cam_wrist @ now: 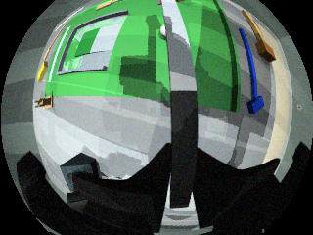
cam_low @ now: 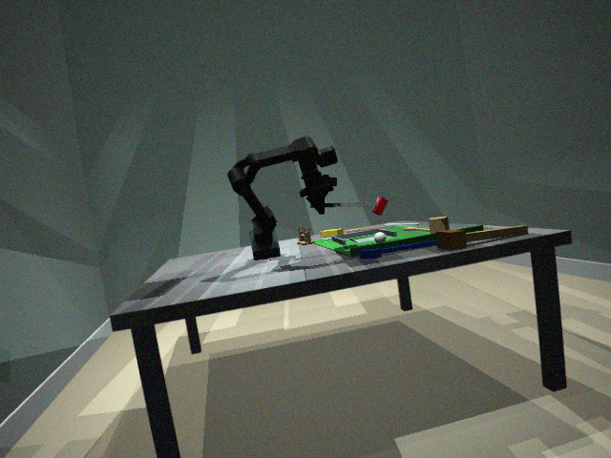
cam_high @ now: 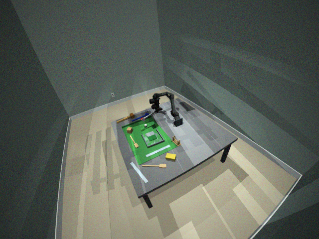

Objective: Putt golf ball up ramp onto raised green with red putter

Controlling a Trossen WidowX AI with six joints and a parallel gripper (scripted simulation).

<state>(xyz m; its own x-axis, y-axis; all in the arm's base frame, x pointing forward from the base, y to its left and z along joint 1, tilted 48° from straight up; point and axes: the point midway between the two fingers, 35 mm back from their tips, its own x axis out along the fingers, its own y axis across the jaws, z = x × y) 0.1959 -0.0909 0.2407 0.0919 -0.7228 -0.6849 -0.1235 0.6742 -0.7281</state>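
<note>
Now: the red putter 12 cm ahead of my gripper tip, 2 cm to the left of it and 1 cm above it. Round my gripper tip: green mat (28 cm ahead, 20 cm to the left, 14 cm below); white golf ball (21 cm ahead, 12 cm below, 2 cm to the left); blue putter (23 cm to the right, 19 cm ahead, 13 cm below).
</note>
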